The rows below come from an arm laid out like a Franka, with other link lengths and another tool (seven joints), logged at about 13 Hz.
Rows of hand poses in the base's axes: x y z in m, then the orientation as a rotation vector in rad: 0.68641 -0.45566 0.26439 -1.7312 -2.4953 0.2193; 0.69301 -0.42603 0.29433 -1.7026 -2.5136 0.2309; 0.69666 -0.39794 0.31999 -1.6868 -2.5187 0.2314; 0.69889 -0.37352 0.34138 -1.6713 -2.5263 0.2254; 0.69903 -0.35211 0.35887 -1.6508 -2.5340 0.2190; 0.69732 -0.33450 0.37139 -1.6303 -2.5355 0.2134; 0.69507 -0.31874 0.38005 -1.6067 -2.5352 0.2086; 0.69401 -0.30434 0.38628 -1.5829 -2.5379 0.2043; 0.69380 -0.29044 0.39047 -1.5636 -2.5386 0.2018; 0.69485 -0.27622 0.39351 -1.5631 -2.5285 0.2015
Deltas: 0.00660 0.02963 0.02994 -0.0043 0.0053 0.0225; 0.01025 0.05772 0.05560 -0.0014 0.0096 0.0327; 0.01248 0.08214 0.07699 0.0042 0.0101 0.0435; 0.01262 0.10355 0.09448 0.0116 0.0126 0.0569; 0.01091 0.12116 0.10700 0.0210 0.0195 0.0679; 0.00866 0.13692 0.11566 0.0317 0.0294 0.0798; 0.00760 0.15132 0.12189 0.0408 0.0373 0.0932; 0.00739 0.16522 0.12608 0.0482 0.0449 0.1035; 0.00844 0.17944 0.12912 0.0528 0.0522 0.0996
